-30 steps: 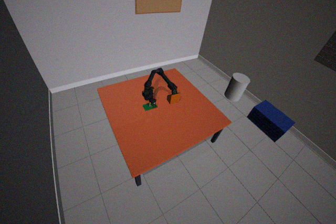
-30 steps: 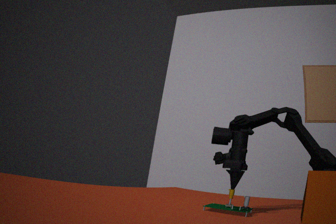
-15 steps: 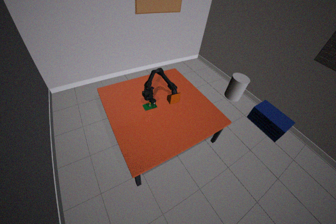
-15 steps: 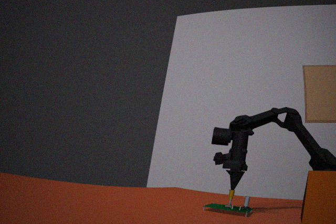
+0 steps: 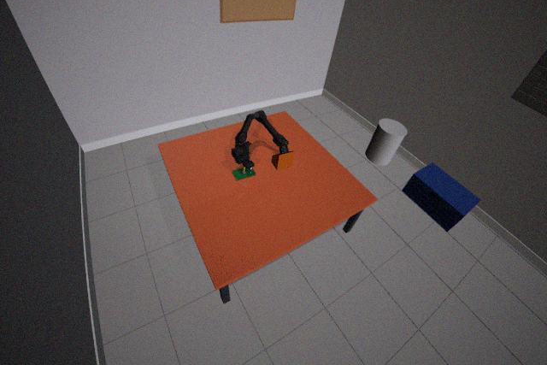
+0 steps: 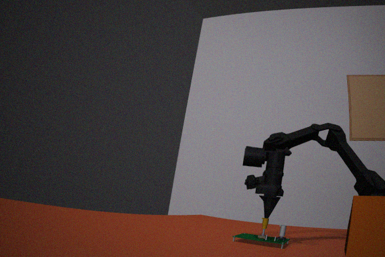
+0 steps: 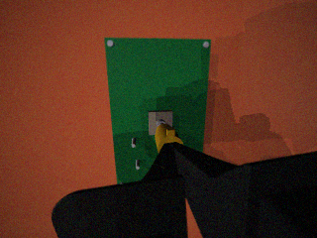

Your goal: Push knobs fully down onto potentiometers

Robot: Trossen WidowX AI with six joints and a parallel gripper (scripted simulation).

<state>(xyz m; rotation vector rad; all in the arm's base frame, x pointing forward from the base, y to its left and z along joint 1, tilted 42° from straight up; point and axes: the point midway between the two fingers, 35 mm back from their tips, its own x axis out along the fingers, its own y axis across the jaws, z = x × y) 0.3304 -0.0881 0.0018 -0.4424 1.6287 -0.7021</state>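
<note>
The yellow knob is 10 mm below my gripper tip. Also, from my gripper tip: grey knob 60 mm behind, 30 mm below, 10 mm to the left.
</note>
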